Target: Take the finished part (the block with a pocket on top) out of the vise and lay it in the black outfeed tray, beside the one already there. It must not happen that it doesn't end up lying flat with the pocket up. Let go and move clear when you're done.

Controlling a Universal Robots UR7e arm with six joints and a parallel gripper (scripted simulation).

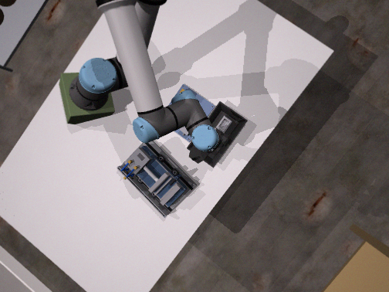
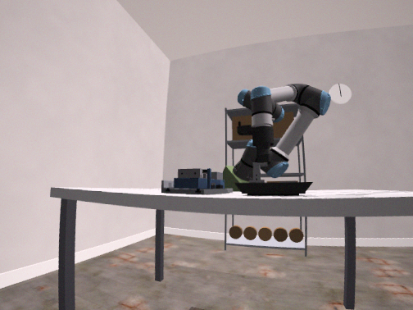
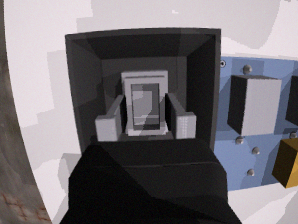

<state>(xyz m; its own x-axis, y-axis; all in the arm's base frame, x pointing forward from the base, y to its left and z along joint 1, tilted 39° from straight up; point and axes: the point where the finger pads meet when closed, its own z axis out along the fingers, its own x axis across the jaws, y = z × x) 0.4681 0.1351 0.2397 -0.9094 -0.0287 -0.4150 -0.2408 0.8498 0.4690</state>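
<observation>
Now: the grey block 12 cm behind my hand, 2 cm to the right of it and 4 cm below it. Also, from my hand: blue fixture plate: 17 cm behind, 1 cm to the left, 6 cm below; then brass block: 23 cm behind, 4 cm to the left, 4 cm below; then blue vise: 4 cm behind, 26 cm to the right, 2 cm below.
</observation>
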